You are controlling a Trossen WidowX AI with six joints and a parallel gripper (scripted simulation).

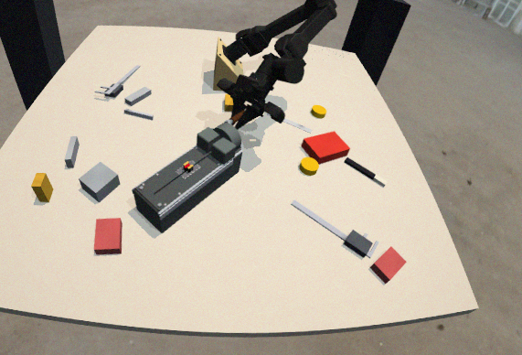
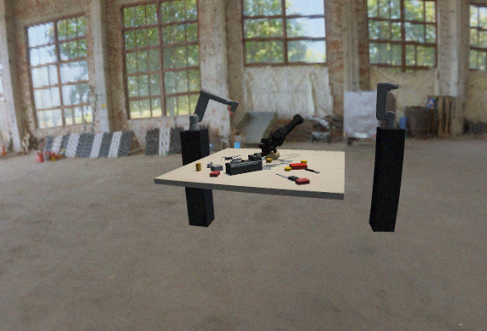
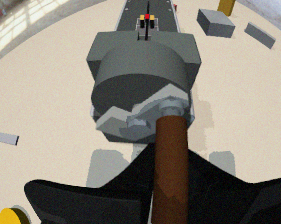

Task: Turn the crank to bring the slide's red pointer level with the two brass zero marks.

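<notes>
Right now the crank is 2 cm above my gripper tip and 1 cm to the left of it. Also, from my gripper tip: brown handle 3 cm above, 1 cm to the left, 1 cm behind; then grey bar 21 cm to the left, 14 cm behind, 9 cm below; then red pointer 13 cm ahead, 11 cm to the right.
</notes>
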